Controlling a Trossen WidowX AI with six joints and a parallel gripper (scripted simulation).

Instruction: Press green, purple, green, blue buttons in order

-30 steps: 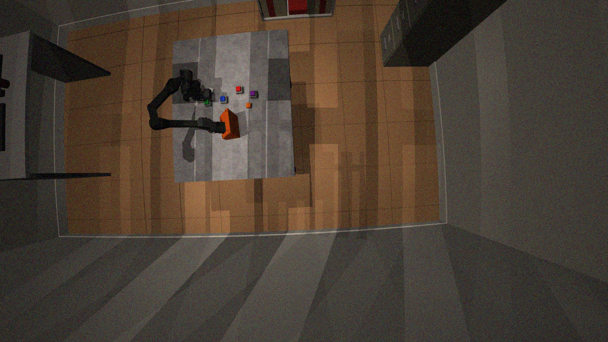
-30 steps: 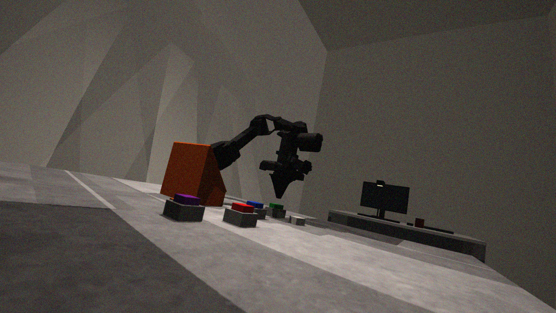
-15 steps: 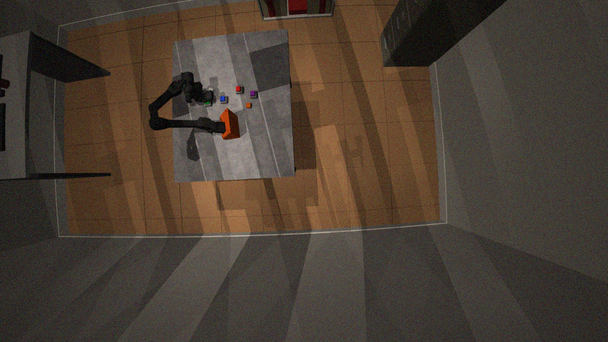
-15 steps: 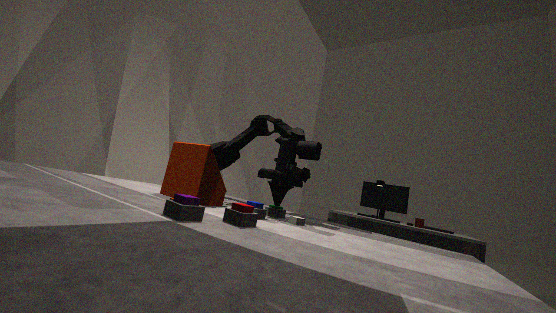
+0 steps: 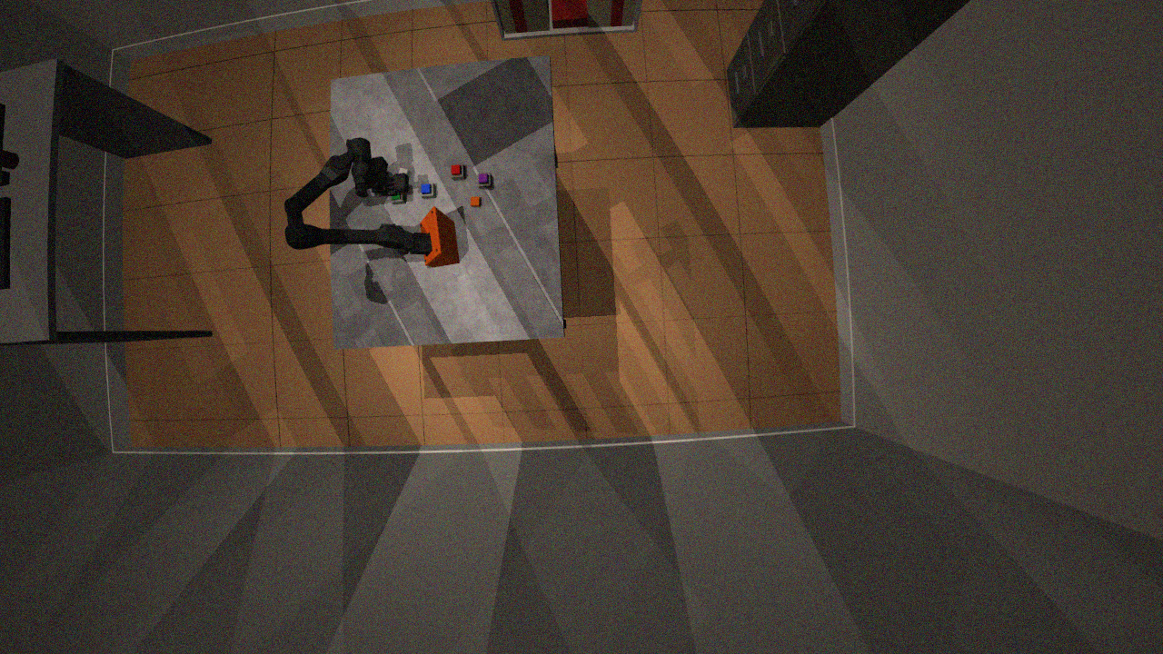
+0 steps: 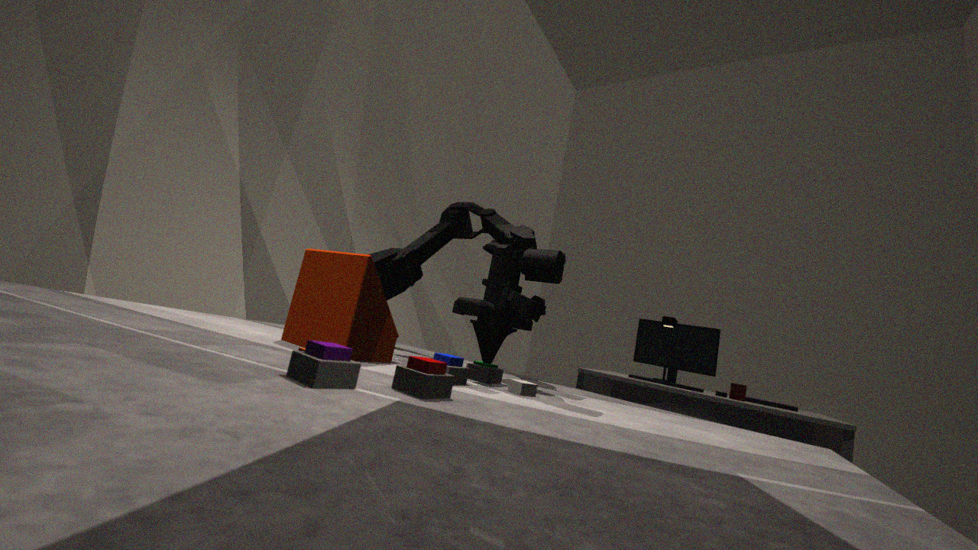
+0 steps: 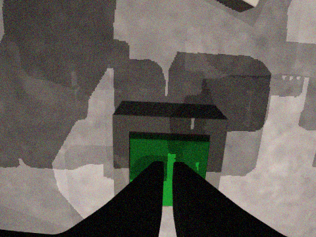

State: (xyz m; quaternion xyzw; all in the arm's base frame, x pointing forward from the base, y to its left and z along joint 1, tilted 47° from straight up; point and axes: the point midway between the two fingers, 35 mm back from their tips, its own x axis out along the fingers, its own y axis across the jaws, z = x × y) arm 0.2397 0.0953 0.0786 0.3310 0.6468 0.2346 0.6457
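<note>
The green button lies 10 mm below my gripper tip. Also, from my gripper tip: red button 40 mm ahead, 250 mm to the right; then blue button 10 mm behind, 120 mm to the right; then white block 80 mm ahead, 40 mm to the right, 20 mm below.
</note>
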